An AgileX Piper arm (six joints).
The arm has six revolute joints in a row. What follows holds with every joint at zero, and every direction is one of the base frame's. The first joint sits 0.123 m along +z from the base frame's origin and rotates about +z. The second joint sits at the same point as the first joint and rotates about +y. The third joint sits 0.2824 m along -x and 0.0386 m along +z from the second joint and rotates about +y. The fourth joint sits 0.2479 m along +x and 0.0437 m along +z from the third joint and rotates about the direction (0.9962, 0, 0.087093). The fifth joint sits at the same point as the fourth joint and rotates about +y. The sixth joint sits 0.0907 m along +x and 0.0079 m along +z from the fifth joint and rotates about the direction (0.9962, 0, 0.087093). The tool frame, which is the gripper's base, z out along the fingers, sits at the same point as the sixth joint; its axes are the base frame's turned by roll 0, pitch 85 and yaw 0 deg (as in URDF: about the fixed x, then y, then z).
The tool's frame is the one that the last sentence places.
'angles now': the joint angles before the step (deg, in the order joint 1, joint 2, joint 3, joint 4, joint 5, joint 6). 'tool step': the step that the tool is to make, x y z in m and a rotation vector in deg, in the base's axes. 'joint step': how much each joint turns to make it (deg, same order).
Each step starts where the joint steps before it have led.
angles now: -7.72, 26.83, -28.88, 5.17, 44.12, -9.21
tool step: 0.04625, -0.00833, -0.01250, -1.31, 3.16, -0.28
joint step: 0.01, 13.53, 0.01, -1.00, -10.57, -0.93
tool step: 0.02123, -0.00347, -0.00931, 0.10, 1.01, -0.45
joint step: -0.01, 6.39, -0.01, -0.05, -5.39, 0.11
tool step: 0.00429, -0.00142, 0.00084, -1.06, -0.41, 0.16
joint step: 0.01, 1.05, -0.41, -1.01, -1.19, 0.00
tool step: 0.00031, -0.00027, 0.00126, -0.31, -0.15, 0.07
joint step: -0.01, 0.00, -0.24, -0.28, 0.05, -0.02
